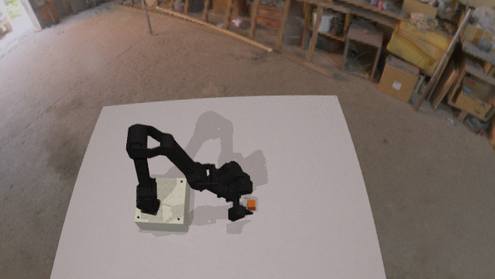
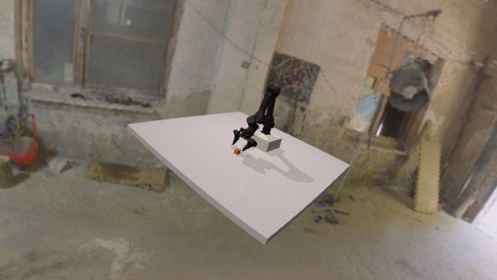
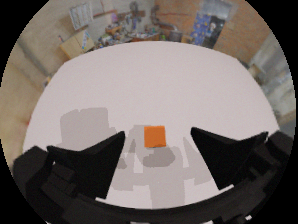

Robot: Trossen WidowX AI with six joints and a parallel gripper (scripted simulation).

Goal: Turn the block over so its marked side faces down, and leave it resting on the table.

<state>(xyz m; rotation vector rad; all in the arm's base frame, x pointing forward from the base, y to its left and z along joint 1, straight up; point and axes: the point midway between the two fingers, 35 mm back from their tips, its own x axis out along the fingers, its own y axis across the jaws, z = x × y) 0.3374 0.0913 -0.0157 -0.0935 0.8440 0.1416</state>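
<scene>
Right now the orange block is 3 cm below my gripper tip and 1 cm behind it.
</scene>
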